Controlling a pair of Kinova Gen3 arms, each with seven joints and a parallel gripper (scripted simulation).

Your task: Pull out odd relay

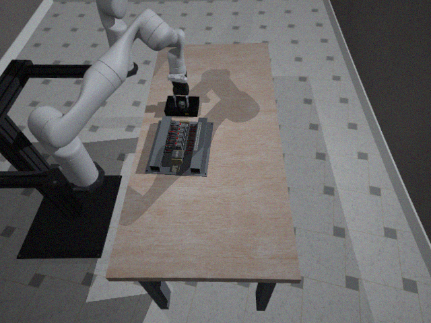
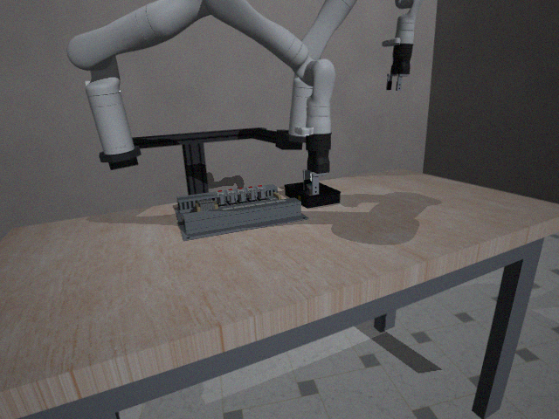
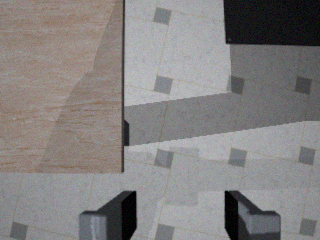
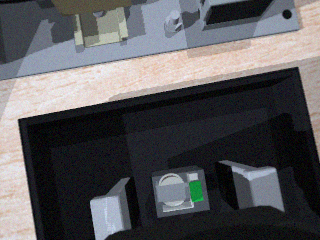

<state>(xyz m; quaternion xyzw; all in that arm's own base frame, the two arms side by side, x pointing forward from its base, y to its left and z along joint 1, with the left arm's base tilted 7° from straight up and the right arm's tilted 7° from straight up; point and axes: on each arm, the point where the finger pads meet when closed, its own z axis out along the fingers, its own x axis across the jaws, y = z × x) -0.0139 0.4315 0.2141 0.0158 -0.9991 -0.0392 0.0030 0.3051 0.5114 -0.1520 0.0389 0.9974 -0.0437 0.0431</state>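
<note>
My right gripper is now 10 mm above the green-button relay. From my right hand the other things lie so: black parts tray: 20 mm below; then grey relay panel: 250 mm to the right, 20 mm ahead, 10 mm below.
</note>
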